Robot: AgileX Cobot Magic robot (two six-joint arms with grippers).
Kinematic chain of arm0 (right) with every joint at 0, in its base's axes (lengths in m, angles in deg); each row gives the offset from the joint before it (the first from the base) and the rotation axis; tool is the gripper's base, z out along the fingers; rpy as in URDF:
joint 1: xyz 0 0 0.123 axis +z
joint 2: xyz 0 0 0 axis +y
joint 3: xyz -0.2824 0 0.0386 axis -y
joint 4: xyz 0.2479 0 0.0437 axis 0.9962 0 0.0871
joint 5: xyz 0 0 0 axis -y
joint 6: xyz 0.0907 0 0.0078 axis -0.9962 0 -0.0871
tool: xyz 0 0 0 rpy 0 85 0
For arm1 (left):
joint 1: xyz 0 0 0.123 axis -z
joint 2: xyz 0 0 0 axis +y
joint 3: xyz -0.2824 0 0.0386 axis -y
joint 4: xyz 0.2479 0 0.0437 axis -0.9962 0 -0.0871
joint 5: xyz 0 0 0 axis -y
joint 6: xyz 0.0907 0 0.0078 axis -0.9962 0 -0.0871
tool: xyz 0 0 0 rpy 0 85 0
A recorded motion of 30 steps. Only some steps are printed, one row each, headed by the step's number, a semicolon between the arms.
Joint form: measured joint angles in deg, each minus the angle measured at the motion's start. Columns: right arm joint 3, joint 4, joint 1, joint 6, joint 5, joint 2; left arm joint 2, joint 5, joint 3, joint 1, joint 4, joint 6.
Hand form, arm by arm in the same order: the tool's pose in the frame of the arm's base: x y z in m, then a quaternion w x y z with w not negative. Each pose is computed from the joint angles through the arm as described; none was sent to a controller.
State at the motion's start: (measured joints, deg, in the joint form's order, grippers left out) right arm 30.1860 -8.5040 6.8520 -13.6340 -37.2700 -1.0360; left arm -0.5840 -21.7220 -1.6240 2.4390 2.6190 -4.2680
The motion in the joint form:
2: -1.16 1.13 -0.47 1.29 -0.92 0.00; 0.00 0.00 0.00 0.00 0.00 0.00
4: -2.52 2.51 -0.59 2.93 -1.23 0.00; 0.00 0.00 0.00 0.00 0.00 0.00
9: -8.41 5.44 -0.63 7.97 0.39 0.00; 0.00 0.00 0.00 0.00 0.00 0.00
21: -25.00 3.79 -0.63 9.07 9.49 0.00; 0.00 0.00 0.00 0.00 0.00 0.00
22: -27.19 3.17 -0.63 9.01 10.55 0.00; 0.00 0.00 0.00 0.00 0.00 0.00
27: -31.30 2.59 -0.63 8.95 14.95 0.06; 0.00 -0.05 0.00 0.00 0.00 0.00
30: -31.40 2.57 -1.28 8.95 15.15 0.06; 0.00 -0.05 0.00 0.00 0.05 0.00
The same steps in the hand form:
2: 0.0010 -0.0072 0.3138 0.68733 0.02833 0.72415 0.04885; 0.0524 -0.0038 0.1700 0.58954 0.03510 0.80691 -0.00994
4: 0.0046 -0.0055 0.3064 0.67619 0.02041 0.73484 0.04862; 0.0524 -0.0038 0.1700 0.58954 0.03510 0.80691 -0.00994
9: 0.0186 -0.0009 0.2785 0.64798 -0.00956 0.76048 0.04123; 0.0524 -0.0038 0.1700 0.58954 0.03510 0.80691 -0.00994
21: 0.0460 0.0015 0.2009 0.59826 -0.02929 0.80054 0.01919; 0.0524 -0.0038 0.1700 0.58954 0.03510 0.80691 -0.00994
22: 0.0480 0.0014 0.1899 0.59062 -0.03246 0.80616 0.01447; 0.0524 -0.0038 0.1700 0.58954 0.03510 0.80691 -0.00994
27: 0.0519 0.0021 0.1726 0.59233 -0.03769 0.80472 0.01232; 0.0524 -0.0038 0.1700 0.58919 0.03512 0.80717 -0.00995
30: 0.0520 0.0015 0.1723 0.59309 -0.03333 0.80440 0.00894; 0.0524 -0.0038 0.1700 0.58919 0.03489 0.80717 -0.01032

